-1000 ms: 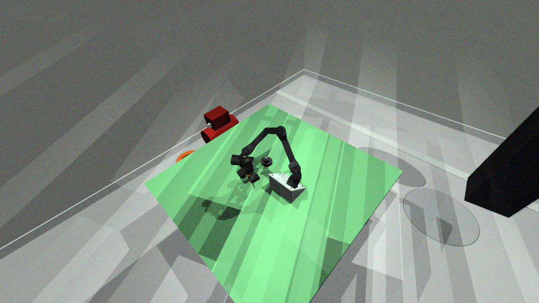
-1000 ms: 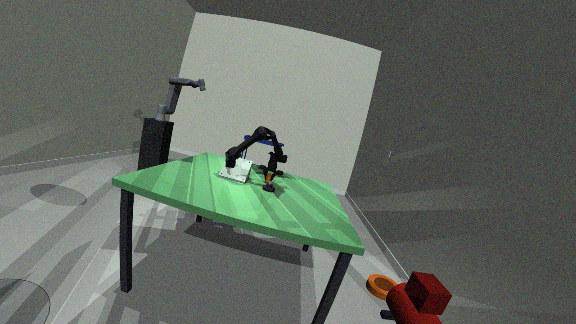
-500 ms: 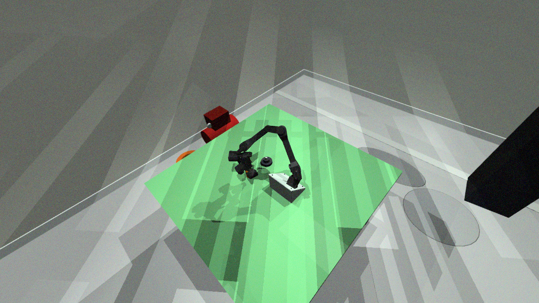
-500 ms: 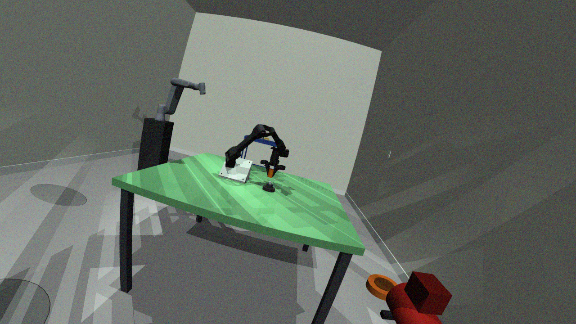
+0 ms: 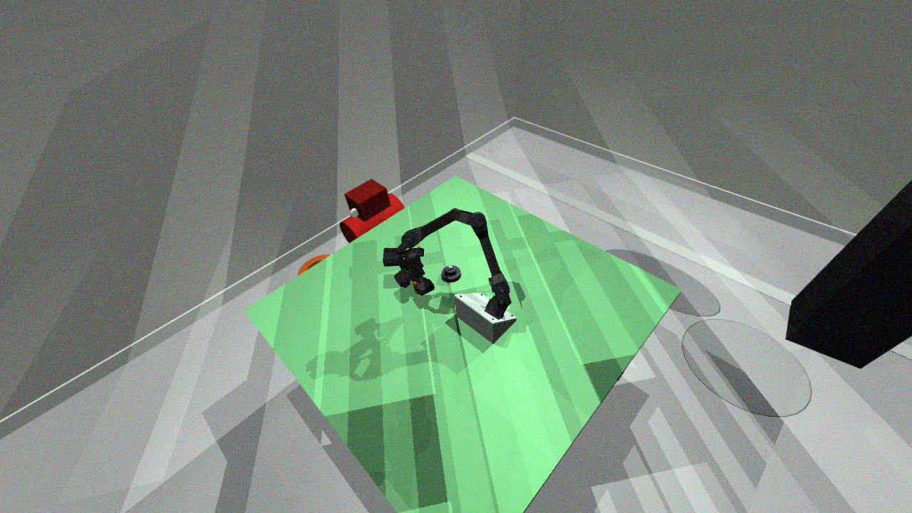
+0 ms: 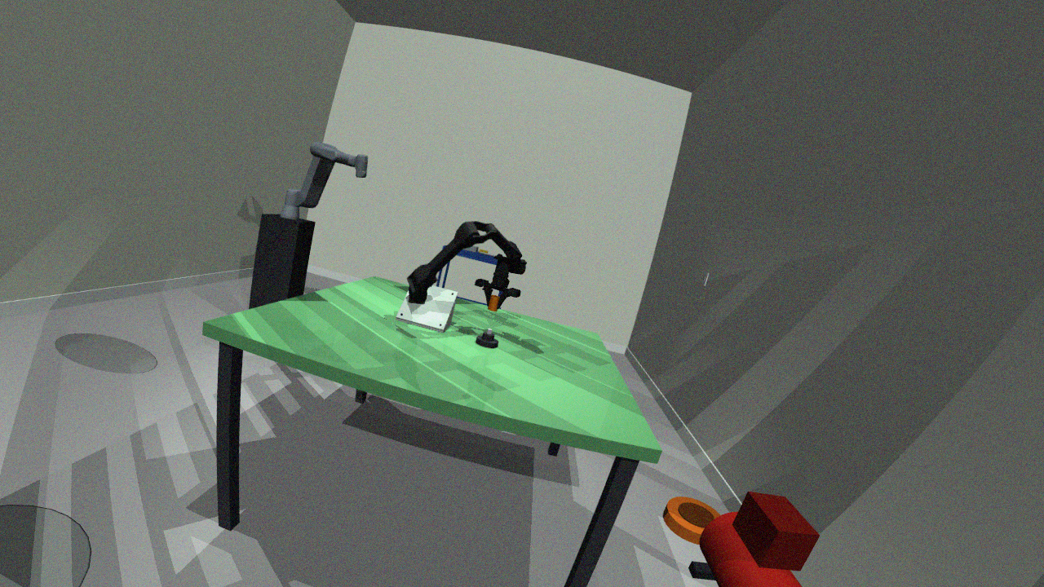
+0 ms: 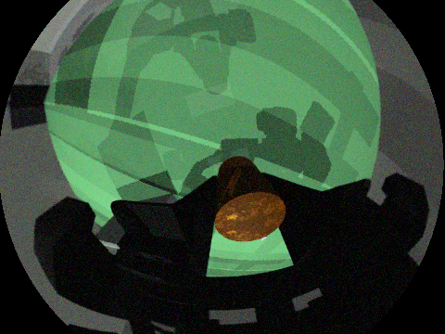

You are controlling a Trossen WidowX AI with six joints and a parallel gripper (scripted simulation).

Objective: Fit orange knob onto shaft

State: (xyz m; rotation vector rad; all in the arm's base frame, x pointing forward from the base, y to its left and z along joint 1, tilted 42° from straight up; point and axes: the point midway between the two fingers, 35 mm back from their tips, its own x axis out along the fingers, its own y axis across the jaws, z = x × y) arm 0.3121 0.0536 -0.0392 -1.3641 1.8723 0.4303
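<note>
The dark round pedestal lies 200 mm to the right of my gripper tip, 70 mm below it and 10 mm behind it. The rest, counted from my gripper tip: orange knob (30 mm above).
</note>
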